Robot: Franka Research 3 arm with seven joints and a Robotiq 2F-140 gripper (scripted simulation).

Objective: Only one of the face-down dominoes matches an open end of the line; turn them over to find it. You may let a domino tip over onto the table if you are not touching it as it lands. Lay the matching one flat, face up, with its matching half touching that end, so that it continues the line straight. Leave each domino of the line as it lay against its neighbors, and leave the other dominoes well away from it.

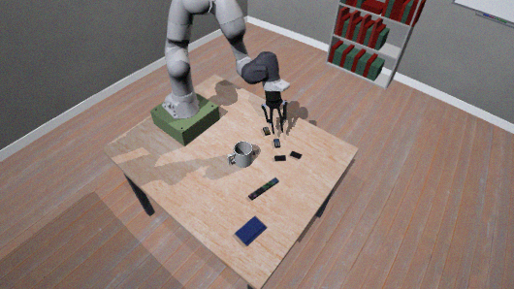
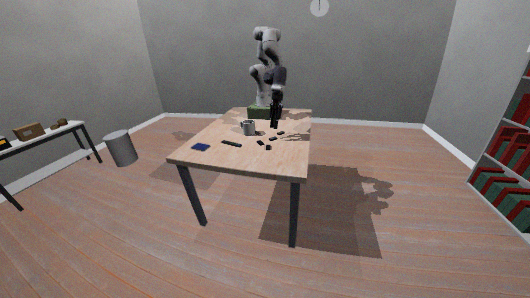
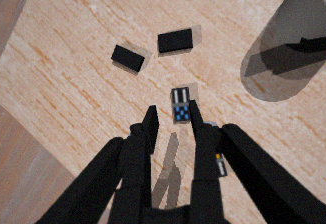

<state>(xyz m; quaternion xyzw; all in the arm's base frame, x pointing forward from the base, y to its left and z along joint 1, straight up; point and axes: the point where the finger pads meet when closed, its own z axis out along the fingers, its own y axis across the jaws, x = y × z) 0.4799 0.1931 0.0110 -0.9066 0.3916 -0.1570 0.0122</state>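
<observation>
Right now the black domino is 110 mm below my hand, 10 mm to the right of it and 10 mm ahead of it. Round my hand: blue book (490 mm to the right, 210 mm ahead, 110 mm below); grey mug (220 mm to the right, 70 mm below, 60 mm behind).
</observation>
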